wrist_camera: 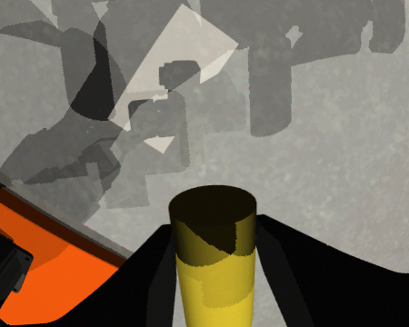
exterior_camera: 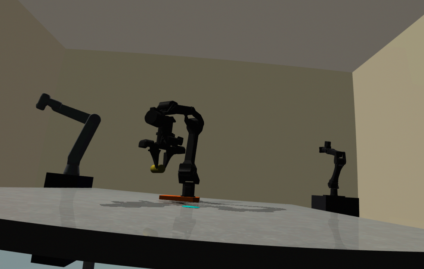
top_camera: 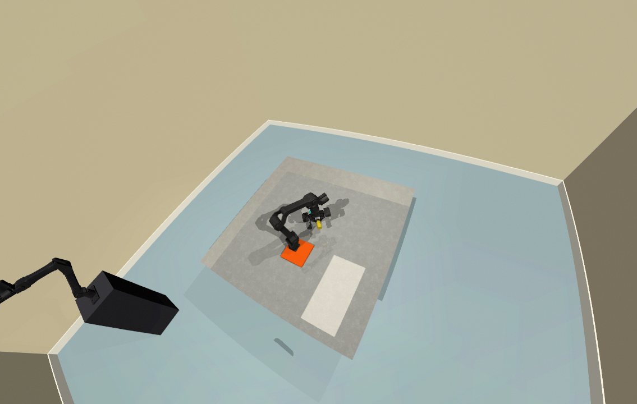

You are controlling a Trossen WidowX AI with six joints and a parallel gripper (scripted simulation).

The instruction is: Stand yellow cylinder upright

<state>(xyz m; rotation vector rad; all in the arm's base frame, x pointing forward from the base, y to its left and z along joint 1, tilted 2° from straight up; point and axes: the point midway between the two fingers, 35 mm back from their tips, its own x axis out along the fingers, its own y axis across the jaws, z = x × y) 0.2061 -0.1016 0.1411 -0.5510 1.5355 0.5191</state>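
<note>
The cyan circle lies 14 cm to the left of my gripper tip, 13 cm below it and 13 cm ahead of it. The rest, counted from my gripper tip: yellow tall cylinder (2 cm behind, 1 cm to the right).
</note>
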